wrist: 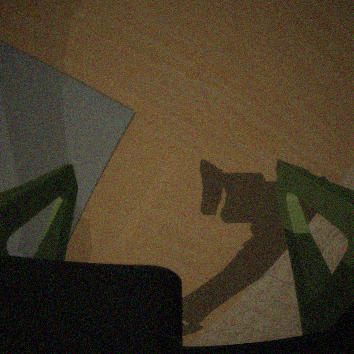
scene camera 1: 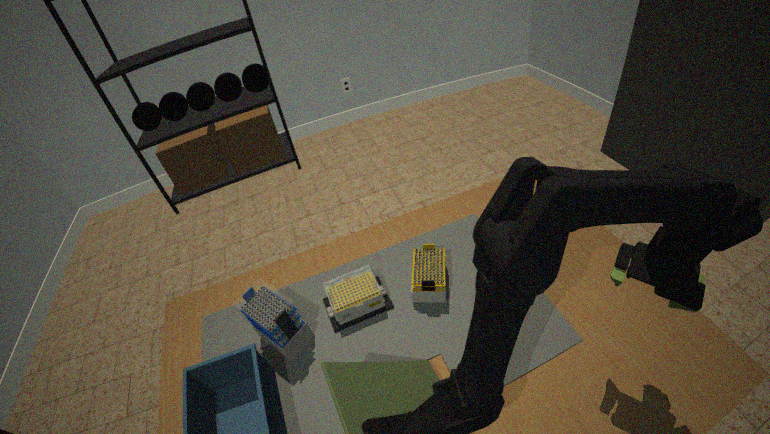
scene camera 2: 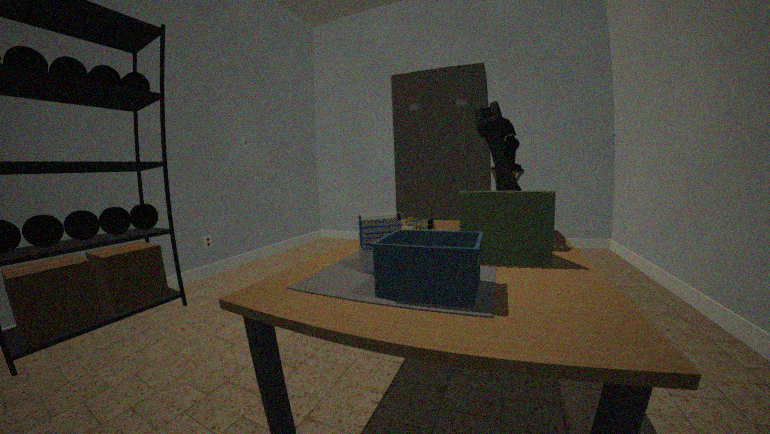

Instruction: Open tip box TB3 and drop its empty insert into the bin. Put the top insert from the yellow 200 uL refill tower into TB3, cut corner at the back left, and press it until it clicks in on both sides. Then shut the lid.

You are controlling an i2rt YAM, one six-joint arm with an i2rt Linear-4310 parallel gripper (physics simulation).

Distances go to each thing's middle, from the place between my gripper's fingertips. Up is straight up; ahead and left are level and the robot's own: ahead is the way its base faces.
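I see the blue bin (scene camera 2: pixel 434 267). The bin is 770 mm to the left of my hand and 200 mm ahead of it, and it is also 150 mm below my hand.
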